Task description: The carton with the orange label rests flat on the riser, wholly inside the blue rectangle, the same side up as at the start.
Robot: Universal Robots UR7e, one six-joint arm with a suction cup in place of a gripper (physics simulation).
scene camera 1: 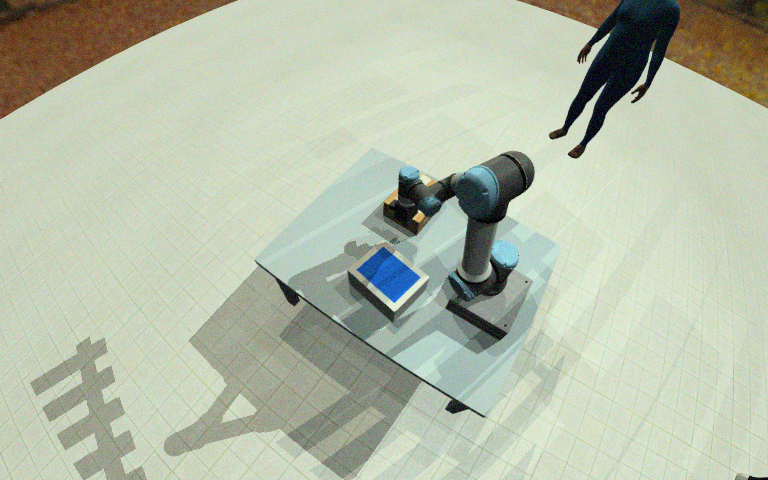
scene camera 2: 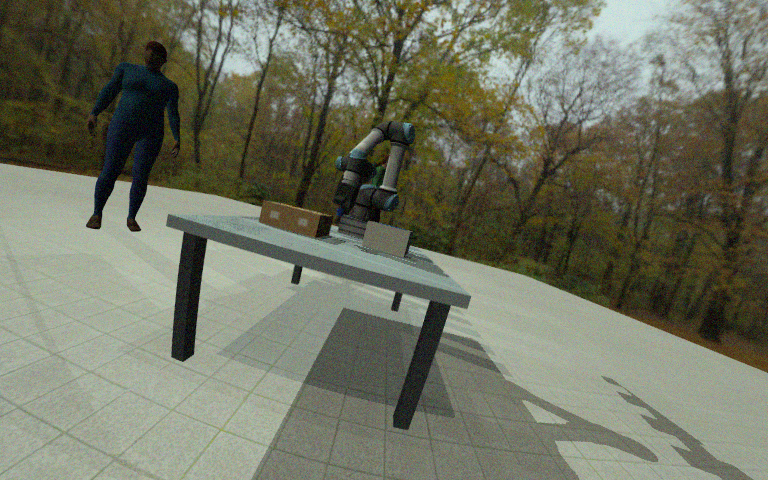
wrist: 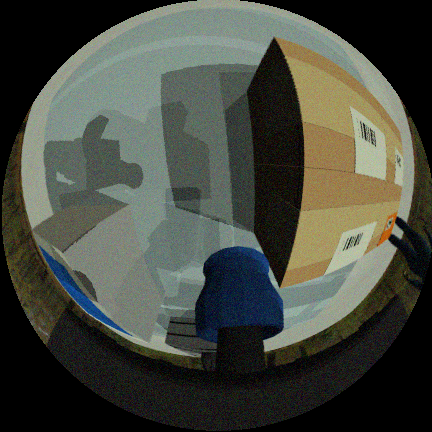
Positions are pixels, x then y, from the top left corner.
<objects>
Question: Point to my suction cup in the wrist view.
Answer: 237, 291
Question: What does the grey riser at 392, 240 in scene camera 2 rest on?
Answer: The table.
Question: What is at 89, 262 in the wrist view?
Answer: A grey riser.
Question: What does my suction cup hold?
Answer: Nothing.
</objects>
